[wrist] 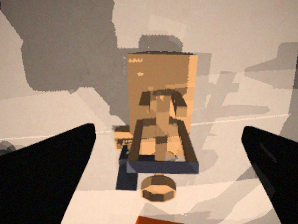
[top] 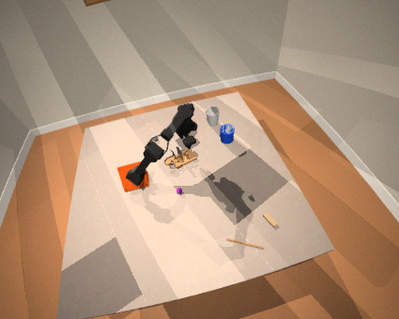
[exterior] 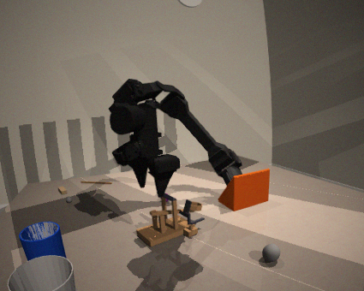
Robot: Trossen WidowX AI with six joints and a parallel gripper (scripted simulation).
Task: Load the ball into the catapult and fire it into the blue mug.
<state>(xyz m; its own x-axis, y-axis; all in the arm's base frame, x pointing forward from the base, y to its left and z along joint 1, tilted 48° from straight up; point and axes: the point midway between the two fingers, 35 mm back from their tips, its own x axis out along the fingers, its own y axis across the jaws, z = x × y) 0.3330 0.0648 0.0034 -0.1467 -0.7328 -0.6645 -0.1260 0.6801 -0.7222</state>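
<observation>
Right now the purple ball is 13 cm behind my gripper tip, 21 cm to the right of it and 11 cm below it. Round my gripper tip: blue mug 28 cm ahead, 3 cm to the left, 10 cm below; wooden catapult 7 cm behind, 8 cm below; catapult frame 5 cm behind, 5 cm below.
</observation>
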